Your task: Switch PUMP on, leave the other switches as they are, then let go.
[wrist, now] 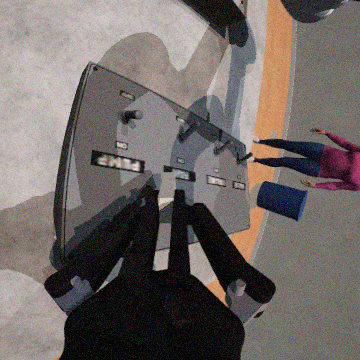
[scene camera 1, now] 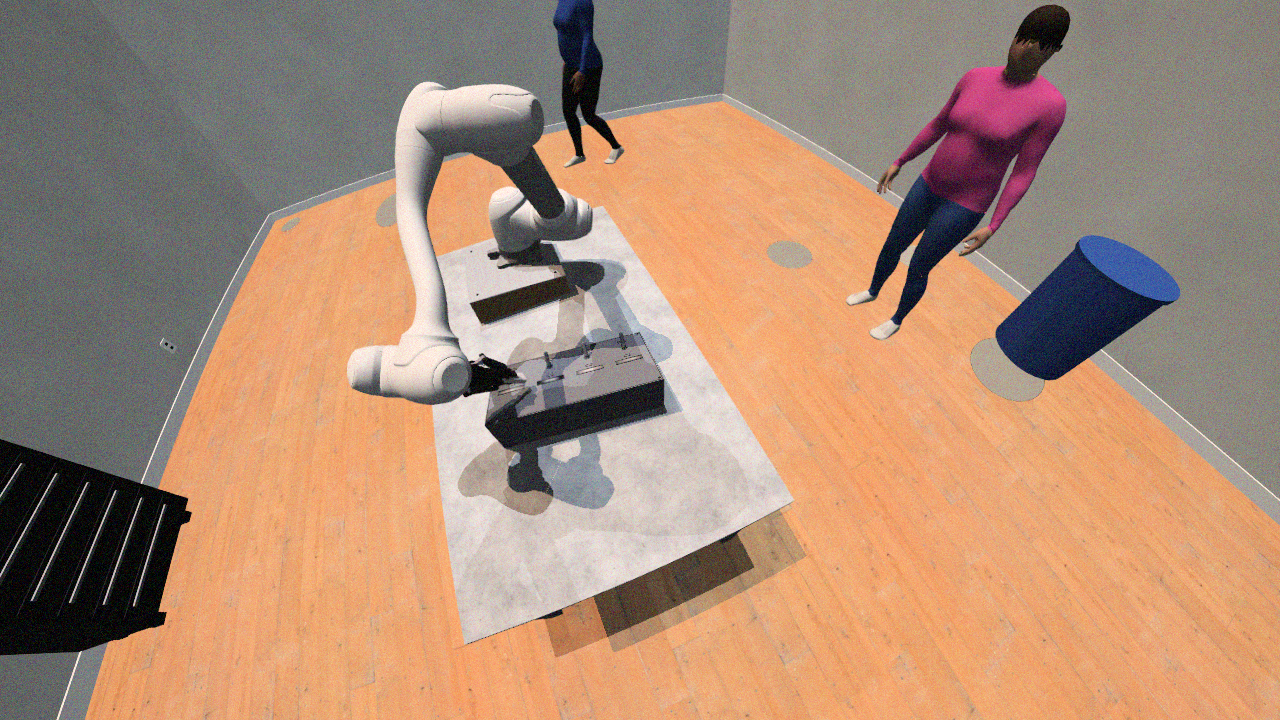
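Seen in the pictures: gripper, fingertip midpoint: (wrist: 169, 182) (scene camera 1: 523, 378); arm's base, link origin: (scene camera 1: 520, 252).
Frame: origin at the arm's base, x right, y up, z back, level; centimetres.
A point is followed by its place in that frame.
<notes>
The grey switch box (scene camera 1: 586, 413) {x -17.0, y -1.2, z -79.8 cm} (wrist: 100, 200) {x 5.7, y 3.4, z -73.5 cm} stands on the table. The PUMP switch (wrist: 131, 116) {x 4.3, y 2.6, z -61.9 cm} is at the box's left end in the wrist view, between its OFF and ON tags. Its lever looks foreshortened, so I cannot tell which way it leans. The PUMP label (wrist: 118, 162) {x 3.8, y 1.5, z -68.4 cm} is below it. The FAN switch (scene camera 1: 546, 359) {x -7.8, y 1.4, z -59.8 cm} (wrist: 188, 131) {x -7.6, y 1.2, z -59.8 cm} and two more levers, one (scene camera 1: 586, 350) {x -20.4, y 1.1, z -59.4 cm} (wrist: 221, 147) {x -19.4, y 0.8, z -59.2 cm} and another (scene camera 1: 623, 341) {x -32.2, y 1.1, z -59.0 cm} (wrist: 244, 157) {x -31.4, y 1.1, z -58.4 cm}, stand along the row. My gripper (scene camera 1: 522, 380) {x -1.7, y 6.8, z -69.0 cm} (wrist: 169, 182) {x -1.7, y 6.8, z -69.0 cm} is shut and empty, tilted low at the PUMP end. It hides the PUMP lever in the scene view.
A box-shaped base block (scene camera 1: 519, 295) {x 1.3, y -2.7, z -23.4 cm} stands behind the switch box on the pale table (scene camera 1: 626, 555) {x -19.7, y -9.6, z -118.0 cm}. A blue barrel (scene camera 1: 1074, 313) (wrist: 281, 201) and a person in pink (scene camera 1: 993, 143) (wrist: 340, 167) are to the right. Another person (scene camera 1: 580, 44) is at the back.
</notes>
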